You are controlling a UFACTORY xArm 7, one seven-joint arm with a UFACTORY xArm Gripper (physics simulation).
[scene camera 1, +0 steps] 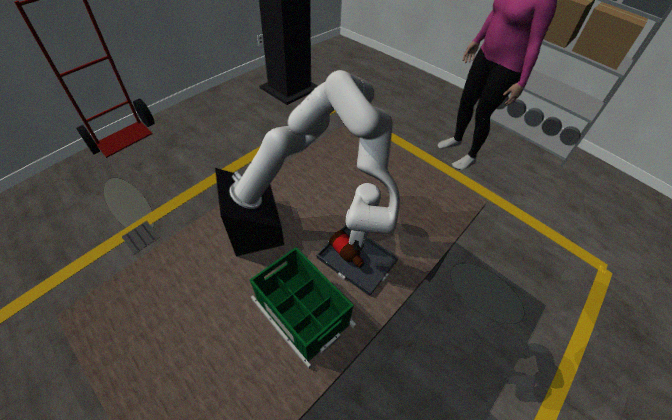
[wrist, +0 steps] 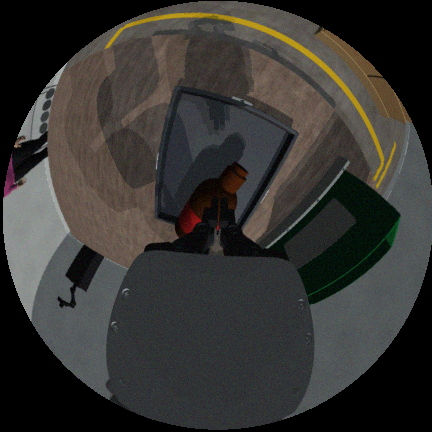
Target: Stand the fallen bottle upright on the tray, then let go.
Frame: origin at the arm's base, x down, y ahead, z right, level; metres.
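Seen in the pictures: gripper, fingertip midpoint: (scene camera 1: 358, 247) (wrist: 218, 207); arm's base, origin of the base link: (scene camera 1: 245, 196).
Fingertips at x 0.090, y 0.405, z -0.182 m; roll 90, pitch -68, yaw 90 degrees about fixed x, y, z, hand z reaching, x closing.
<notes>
Pixels of each thing's top centre, then the offset from my fingertips to it. "*": a spot on its surface instead.
- brown bottle with a red label, middle of its top: (wrist: 209, 217) (scene camera 1: 349, 245) dz +0.002, dx +0.025, dy -0.038 m
- dark tray, surface spot: (wrist: 262, 142) (scene camera 1: 366, 281) * dz +0.034, dx +0.099, dy +0.086 m
- green divided crate, middle of its top: (wrist: 348, 279) (scene camera 1: 300, 292) dz +0.285, dx -0.071, dy +0.011 m
The brown bottle with a red label (scene camera 1: 348, 251) (wrist: 206, 194) lies on its side on the dark tray (scene camera 1: 372, 279) (wrist: 262, 142). In the wrist view its neck points up and to the right, and its labelled end is low, partly hidden by the gripper. My gripper (scene camera 1: 356, 245) (wrist: 218, 207) is shut with its fingertips together and nothing between them. In the wrist view the closed fingertips overlap the bottle's shoulder. Whether they touch the bottle I cannot tell.
A green divided crate (scene camera 1: 312, 344) (wrist: 372, 200) stands beside the tray. The black robot base (scene camera 1: 252, 227) is behind the crate. A person (scene camera 1: 517, 40) stands outside the yellow floor line, near a shelf unit. A red hand truck (scene camera 1: 124, 139) stands by the wall.
</notes>
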